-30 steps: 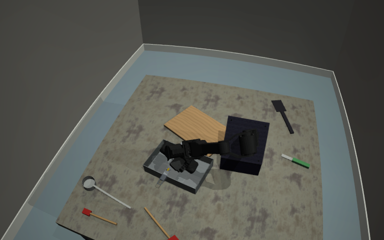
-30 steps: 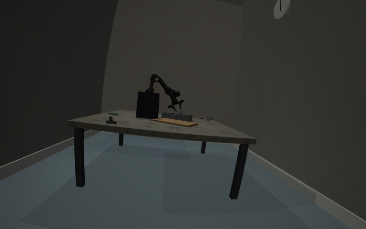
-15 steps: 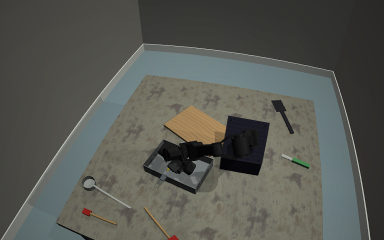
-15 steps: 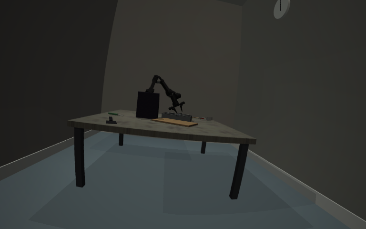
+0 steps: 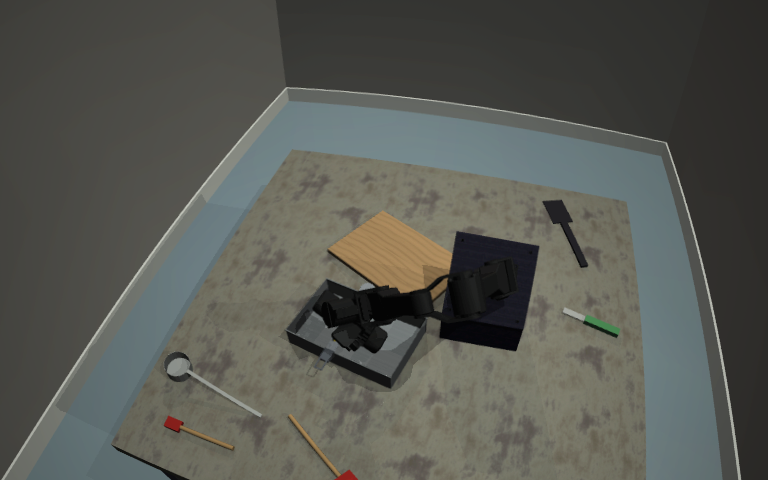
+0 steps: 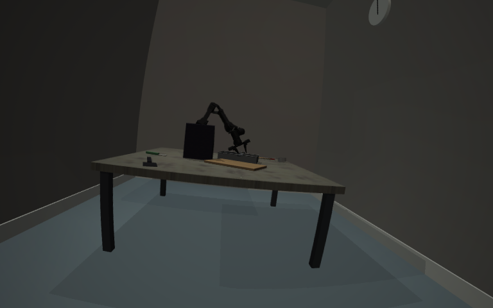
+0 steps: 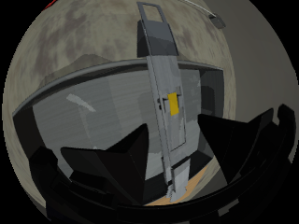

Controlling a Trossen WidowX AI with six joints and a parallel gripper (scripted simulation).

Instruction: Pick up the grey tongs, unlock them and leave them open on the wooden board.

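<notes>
Right now the yellow lock piece is 30 mm to the left of my gripper tip, 10 mm behind it and 10 mm above it. Round my gripper tip: black spatula 640 mm to the right, 540 mm behind, 50 mm below; then dark roasting tin 40 mm to the right, 30 mm behind, 20 mm below; then wooden board 330 mm to the right, 50 mm behind, 40 mm below.
</notes>
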